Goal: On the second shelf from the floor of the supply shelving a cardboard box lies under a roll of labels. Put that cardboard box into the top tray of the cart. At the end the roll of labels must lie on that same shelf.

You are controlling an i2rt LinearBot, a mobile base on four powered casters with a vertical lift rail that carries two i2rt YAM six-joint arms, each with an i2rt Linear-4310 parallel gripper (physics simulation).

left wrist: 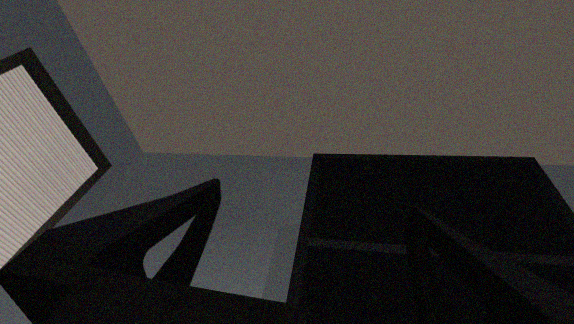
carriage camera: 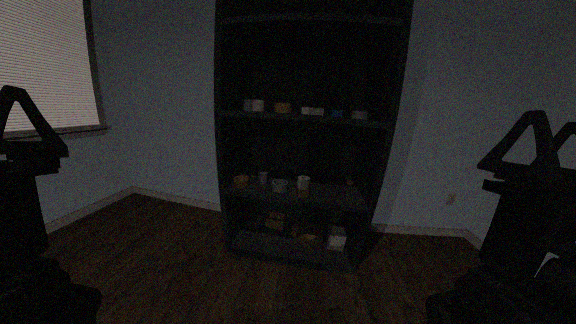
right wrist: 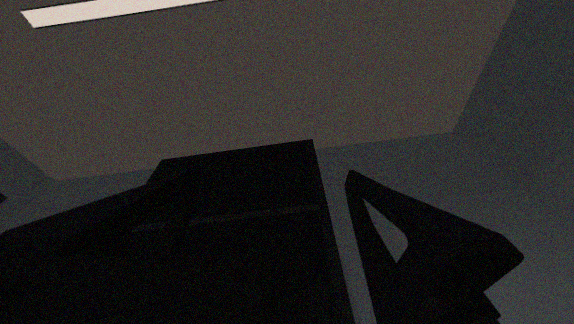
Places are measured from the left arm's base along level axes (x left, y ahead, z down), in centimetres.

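Where they show: left gripper, fingertip midpoint: [left wrist: 312, 202]; right gripper, fingertip midpoint: [carriage camera: 556, 116] [right wrist: 274, 175].
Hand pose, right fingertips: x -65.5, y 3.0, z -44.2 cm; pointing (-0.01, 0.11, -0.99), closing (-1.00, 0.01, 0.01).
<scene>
Things, the pixels of their top centre, and the offset from my right fingertips.
- small brownish cardboard box, middle of its top: [carriage camera: 302, 186] dz +43.8, dx +17.3, dy +72.6 cm
- orange bowl, middle of its top: [carriage camera: 241, 178] dz +43.8, dx +55.1, dy +80.9 cm
- pale cup, middle of its top: [carriage camera: 263, 172] dz +41.8, dx +41.7, dy +86.6 cm
- grey mug, middle of its top: [carriage camera: 280, 182] dz +44.0, dx +30.6, dy +78.2 cm
- small object, middle of its top: [carriage camera: 350, 180] dz +46.3, dx -20.2, dy +90.3 cm
- white box, middle of its top: [carriage camera: 337, 231] dz +81.5, dx -12.6, dy +77.8 cm
- blue box, middle of its top: [carriage camera: 336, 110] dz -1.0, dx -0.3, dy +82.4 cm
The roll of labels [carriage camera: 303, 179] stands white and upright on the second shelf from the floor of the dark supply shelving [carriage camera: 306, 119]. The small brownish cardboard box [carriage camera: 303, 191] shows dimly right under it. The cart does not show in these views. My left gripper [left wrist: 312, 202] is open and empty, pointing up towards the wall and ceiling; part of it shows at the left edge of the carriage view. My right gripper [right wrist: 274, 175] [carriage camera: 554, 119] is open and empty at the right, also raised, one finger hard to see against the dark shelving. Both are well away from the box.
An orange bowl [carriage camera: 241, 181], a pale cup [carriage camera: 263, 176] and a grey mug [carriage camera: 280, 185] stand left of the roll; a small object [carriage camera: 350, 183] is at right. The bottom shelf holds brown boxes [carriage camera: 275, 221] and a white box [carriage camera: 336, 242]. Several items, including a blue box [carriage camera: 337, 114], stand above.
</scene>
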